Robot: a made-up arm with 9 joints. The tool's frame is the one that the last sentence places.
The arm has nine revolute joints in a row. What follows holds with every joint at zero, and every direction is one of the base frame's. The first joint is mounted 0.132 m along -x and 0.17 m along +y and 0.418 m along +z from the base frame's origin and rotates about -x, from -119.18 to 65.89 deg. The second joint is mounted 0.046 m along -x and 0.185 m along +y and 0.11 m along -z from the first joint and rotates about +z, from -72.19 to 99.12 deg. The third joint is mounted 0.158 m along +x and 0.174 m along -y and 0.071 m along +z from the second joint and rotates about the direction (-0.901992, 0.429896, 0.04), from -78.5 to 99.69 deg. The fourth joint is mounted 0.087 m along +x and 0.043 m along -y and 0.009 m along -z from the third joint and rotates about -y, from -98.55 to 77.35 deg. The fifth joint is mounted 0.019 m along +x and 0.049 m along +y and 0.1 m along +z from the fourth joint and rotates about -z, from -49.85 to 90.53 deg. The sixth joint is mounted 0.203 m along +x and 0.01 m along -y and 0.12 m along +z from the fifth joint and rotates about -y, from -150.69 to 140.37 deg. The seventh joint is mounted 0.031 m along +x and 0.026 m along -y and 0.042 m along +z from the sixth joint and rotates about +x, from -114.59 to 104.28 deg. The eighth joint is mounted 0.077 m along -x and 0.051 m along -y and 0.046 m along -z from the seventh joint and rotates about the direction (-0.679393, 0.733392, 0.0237), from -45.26 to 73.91 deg. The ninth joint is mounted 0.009 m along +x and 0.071 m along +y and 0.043 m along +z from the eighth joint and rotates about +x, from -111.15 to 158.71 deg. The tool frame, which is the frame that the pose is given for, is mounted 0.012 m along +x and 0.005 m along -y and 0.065 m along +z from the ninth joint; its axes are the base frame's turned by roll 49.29, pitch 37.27 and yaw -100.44 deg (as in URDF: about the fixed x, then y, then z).
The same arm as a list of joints. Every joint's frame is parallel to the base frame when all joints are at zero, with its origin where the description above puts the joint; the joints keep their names.
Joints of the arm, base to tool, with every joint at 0 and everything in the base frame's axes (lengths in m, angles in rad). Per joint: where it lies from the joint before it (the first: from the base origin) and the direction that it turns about. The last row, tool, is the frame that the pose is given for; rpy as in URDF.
joint 1: xyz -0.132 0.17 0.418 axis -1 0 0
joint 2: xyz -0.046 0.185 -0.11 axis 0 0 1
joint 3: xyz 0.158 -0.174 0.071 axis -0.901992 0.429896 0.04
joint 4: xyz 0.087 -0.043 -0.009 axis 0 -1 0
joint 5: xyz 0.019 0.049 0.1 axis 0 0 -1
joint 6: xyz 0.203 -0.01 0.12 axis 0 -1 0
joint 7: xyz 0.031 -0.026 0.042 axis 1 0 0
joint 8: xyz -0.077 -0.051 -0.046 axis -0.679393 0.733392 0.0237
joint 9: xyz 0.009 0.071 0.043 axis 1 0 0
tool: xyz 0.012 -0.005 0.065 rpy 0.8603 0.6505 -1.753
Joint limits (rad, base to tool): -2.0801..1.15 -1.26..1.73 -1.3701..1.7399 -1.72..1.35 -0.87..1.58 -2.63..2.4499 -2..1.82 -0.7899..1.29 -1.9399..2.77

